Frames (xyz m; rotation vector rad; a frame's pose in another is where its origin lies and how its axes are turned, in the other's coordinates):
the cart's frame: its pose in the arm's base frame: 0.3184 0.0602 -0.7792 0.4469 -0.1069 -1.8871
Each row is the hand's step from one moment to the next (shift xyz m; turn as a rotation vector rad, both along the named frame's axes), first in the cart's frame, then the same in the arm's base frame.
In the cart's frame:
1: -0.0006 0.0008 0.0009 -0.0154 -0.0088 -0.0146
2: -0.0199 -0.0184 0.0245 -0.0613 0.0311 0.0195
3: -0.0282 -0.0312 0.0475 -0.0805 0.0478 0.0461
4: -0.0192 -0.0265 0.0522 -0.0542 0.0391 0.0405
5: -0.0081 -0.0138 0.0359 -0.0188 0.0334 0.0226
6: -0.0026 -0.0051 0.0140 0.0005 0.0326 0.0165
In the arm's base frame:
1: 0.0006 0.0001 0.0012 0.0019 0.0194 -0.0121
2: -0.0193 0.0215 0.0224 0.0385 0.0426 0.0425
3: -0.0364 0.0305 0.0421 0.0494 0.0506 0.0767
4: -0.0365 0.0198 0.0455 0.0361 0.0302 0.0624
5: -0.0227 0.0073 0.0312 0.0271 0.0022 0.0352
6: -0.0088 0.0022 0.0121 0.0229 -0.0145 0.0245

